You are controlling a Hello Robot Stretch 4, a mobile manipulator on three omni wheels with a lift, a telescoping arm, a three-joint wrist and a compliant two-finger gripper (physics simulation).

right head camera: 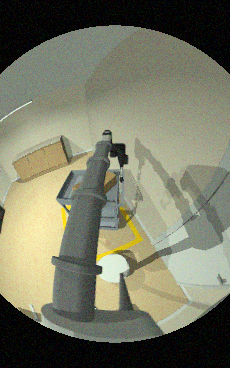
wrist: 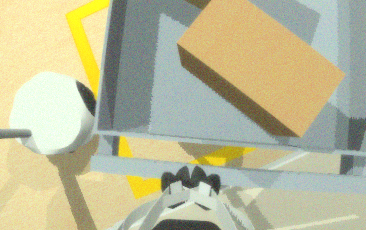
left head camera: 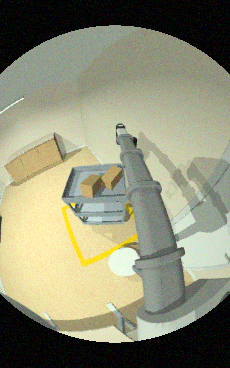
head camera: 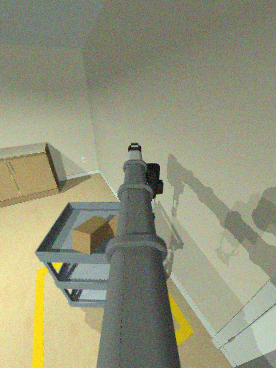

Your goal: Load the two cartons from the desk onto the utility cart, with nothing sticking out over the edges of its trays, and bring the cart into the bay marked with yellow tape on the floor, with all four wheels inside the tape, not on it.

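Note:
The grey cart [head camera: 65,256] [left head camera: 116,199] [wrist: 135,164] stands near the wall, over the far part of the yellow tape outline [head camera: 38,320] [left head camera: 75,240] [right head camera: 132,237] [wrist: 82,50]. Its wheels are not clear. One brown carton [head camera: 90,235] [left head camera: 90,185] lies in its top tray, left of the other carton [left head camera: 112,177] [right head camera: 110,181] [wrist: 260,65], which lies at an angle inside the rim. My gripper [wrist: 191,179] is shut and empty, over the cart's wall-side edge, apart from the carton. The arm hides part of the cart in the head view.
A low wooden cabinet [head camera: 30,172] [left head camera: 35,159] [right head camera: 42,157] stands against the far wall. A white round body [left head camera: 124,261] [right head camera: 113,267] [wrist: 52,112] with a grey pole is at the near edge of the tape. The wall runs close along the cart's right side.

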